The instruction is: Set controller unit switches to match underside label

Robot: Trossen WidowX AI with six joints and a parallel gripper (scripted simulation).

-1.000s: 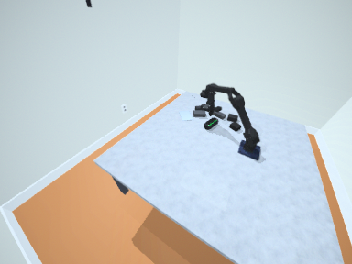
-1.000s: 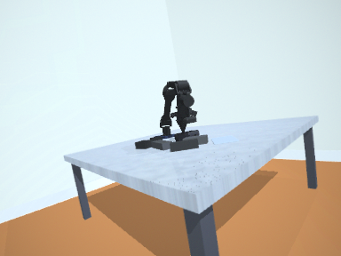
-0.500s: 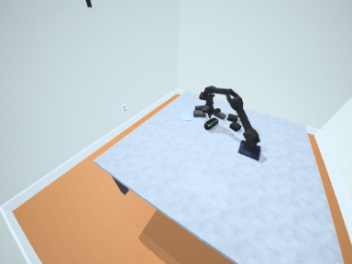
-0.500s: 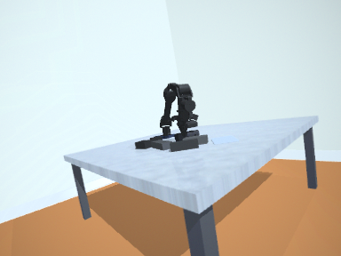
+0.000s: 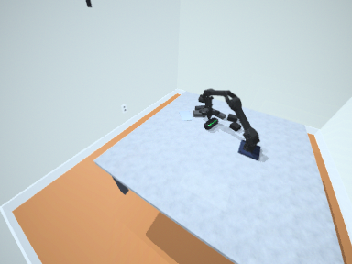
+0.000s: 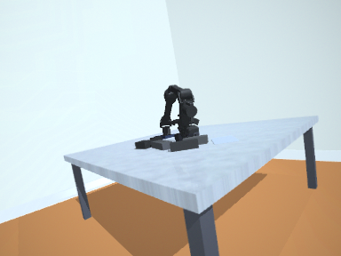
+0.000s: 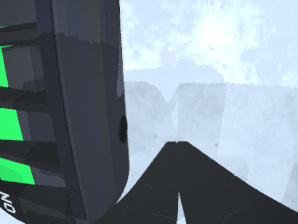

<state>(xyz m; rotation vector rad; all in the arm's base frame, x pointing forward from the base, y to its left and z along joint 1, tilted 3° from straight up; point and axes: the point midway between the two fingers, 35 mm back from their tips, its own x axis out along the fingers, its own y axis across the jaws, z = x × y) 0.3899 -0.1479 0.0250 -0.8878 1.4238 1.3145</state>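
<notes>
Right now my gripper tip is 120 mm short of the block, 30 mm to the left of it and 10 mm below it. Round my gripper tip: bar 20 mm behind, 140 mm to the right, 10 mm above; white sheet 220 mm ahead, 60 mm to the left, 10 mm below.
</notes>
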